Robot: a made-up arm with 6 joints.
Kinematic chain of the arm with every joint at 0, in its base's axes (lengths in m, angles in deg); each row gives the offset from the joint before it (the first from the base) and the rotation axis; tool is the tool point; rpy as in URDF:
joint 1: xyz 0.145 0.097 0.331 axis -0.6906 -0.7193 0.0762
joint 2: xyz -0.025 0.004 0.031 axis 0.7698 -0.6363 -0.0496
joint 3: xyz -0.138 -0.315 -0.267 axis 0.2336 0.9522 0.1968
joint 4: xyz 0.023 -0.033 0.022 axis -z
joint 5: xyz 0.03 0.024 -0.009 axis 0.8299 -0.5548 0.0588
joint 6: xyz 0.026 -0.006 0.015 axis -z
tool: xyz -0.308 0.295 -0.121 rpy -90 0 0
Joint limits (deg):
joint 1: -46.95..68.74
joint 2: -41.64..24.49
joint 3: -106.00..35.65
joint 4: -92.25..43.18
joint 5: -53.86..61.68
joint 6: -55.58..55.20
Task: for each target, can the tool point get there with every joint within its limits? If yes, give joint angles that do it. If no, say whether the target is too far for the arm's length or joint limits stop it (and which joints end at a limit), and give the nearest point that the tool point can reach.
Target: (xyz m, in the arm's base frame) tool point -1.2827 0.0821 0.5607
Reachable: no: too far | nearest point -0.5817 -0.0208 0.3010 | short by 0.755 m
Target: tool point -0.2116 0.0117 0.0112
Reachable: yes | joints -16.22 -26.84 -61.88 -1.66 31.00 5.84
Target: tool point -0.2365 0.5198 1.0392
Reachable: no: joint limits stop it (at a limit: joint 2, joint 3, joint 4, joint 5, joint 6) | nearest point -0.2312 0.1097 0.7011 | short by 0.532 m
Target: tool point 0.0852 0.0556 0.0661
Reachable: yes | joints -1.14 -22.76 -38.18 32.64 8.87 15.38
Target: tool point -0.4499 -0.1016 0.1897
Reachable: yes | joints -25.39 3.38 15.77 -20.98 -21.20 -14.64
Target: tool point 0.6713 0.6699 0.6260
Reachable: no: joint limits stop it (at a limit: joint 1, joint 2, joint 6) | nearest point 0.4670 0.1204 0.4523 | short by 0.611 m
